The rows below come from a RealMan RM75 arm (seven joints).
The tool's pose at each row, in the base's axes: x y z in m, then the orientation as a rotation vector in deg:
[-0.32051 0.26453 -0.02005 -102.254 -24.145 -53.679]
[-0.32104 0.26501 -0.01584 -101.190 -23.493 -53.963]
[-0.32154 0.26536 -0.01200 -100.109 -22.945 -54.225]
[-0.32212 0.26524 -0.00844 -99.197 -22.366 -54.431]
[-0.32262 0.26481 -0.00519 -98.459 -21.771 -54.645]
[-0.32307 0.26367 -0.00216 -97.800 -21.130 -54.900]
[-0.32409 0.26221 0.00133 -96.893 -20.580 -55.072]
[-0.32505 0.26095 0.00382 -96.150 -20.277 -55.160]
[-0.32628 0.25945 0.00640 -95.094 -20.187 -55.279]
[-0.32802 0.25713 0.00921 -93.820 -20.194 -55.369]
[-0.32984 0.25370 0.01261 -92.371 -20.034 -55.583]
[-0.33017 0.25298 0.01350 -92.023 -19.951 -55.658]
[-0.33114 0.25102 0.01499 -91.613 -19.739 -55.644]
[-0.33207 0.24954 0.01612 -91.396 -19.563 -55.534]
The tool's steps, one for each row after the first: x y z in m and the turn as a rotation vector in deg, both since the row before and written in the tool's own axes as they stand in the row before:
[0.00280 -0.00319 -0.00047 0.660 0.911 0.366]
[0.00254 -0.00291 -0.00044 0.703 0.861 0.308]
[0.00235 -0.00262 -0.00079 0.568 0.775 0.344]
[0.00222 -0.00227 -0.00095 0.409 0.715 0.334]
[0.00223 -0.00186 -0.00151 0.312 0.728 0.332]
[0.00229 -0.00244 -0.00203 0.574 0.746 0.343]
[0.00155 -0.00184 -0.00171 0.526 0.512 0.215]
[0.00151 -0.00202 -0.00201 0.838 0.561 0.086]
[0.00159 -0.00228 -0.00293 1.059 0.592 0.058]
[0.00229 -0.00244 -0.00393 1.119 0.822 0.100]
[0.00065 -0.00061 -0.00079 0.248 0.233 0.037]
[0.00105 -0.00110 -0.00216 0.295 0.278 0.180]
[0.00068 -0.00098 -0.00170 0.173 0.125 0.200]

